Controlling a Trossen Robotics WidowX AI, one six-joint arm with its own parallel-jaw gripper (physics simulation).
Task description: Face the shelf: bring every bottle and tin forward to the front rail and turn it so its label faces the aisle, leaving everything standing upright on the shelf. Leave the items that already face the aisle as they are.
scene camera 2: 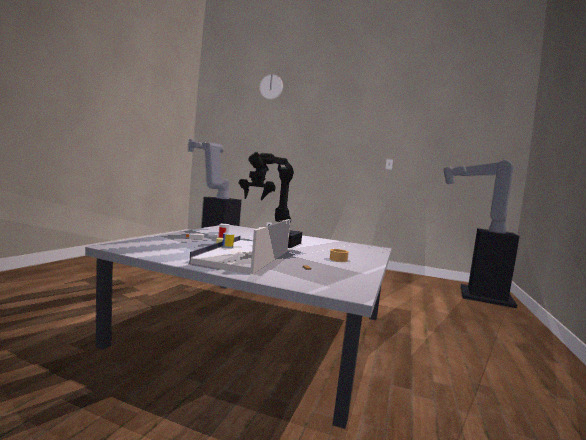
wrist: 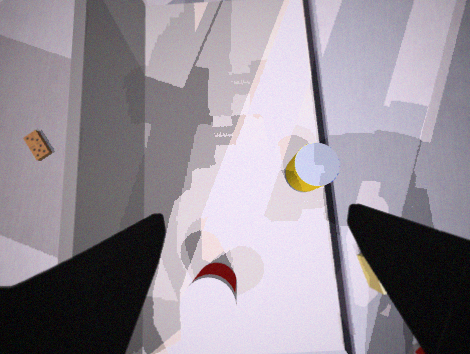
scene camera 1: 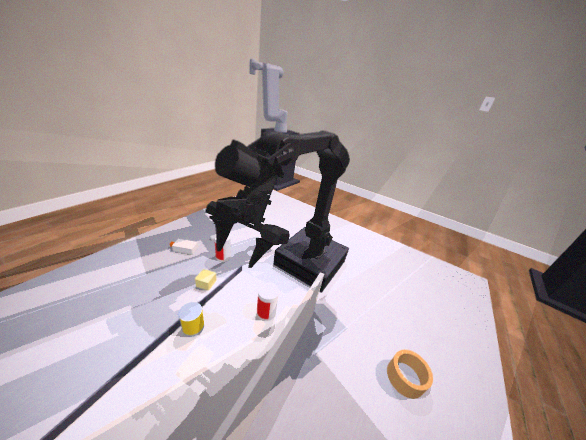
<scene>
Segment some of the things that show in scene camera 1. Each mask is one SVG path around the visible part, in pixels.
The gripper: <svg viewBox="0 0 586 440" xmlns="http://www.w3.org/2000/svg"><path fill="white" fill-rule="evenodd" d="M245 186L244 191L239 190L235 197L218 199L217 202L211 201L207 205L205 212L212 215L209 218L212 219L216 227L216 250L218 252L224 247L232 227L236 223L241 223L260 232L262 238L256 238L256 247L248 265L248 268L252 268L272 246L287 244L290 234L288 230L279 226L262 224L266 219L263 216L267 205L271 205L272 202L269 200L271 195Z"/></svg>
A yellow tin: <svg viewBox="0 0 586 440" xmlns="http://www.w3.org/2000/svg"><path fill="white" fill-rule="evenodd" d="M190 302L180 308L178 316L183 334L187 337L195 337L203 331L204 319L201 305L196 302Z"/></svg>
A tan tape ring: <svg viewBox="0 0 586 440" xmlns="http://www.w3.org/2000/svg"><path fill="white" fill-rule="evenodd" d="M400 350L394 355L387 366L388 378L392 386L401 395L411 399L419 398L433 384L432 371L426 361L415 352ZM399 362L408 365L415 371L419 378L420 386L411 383L402 375L398 367Z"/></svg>
</scene>
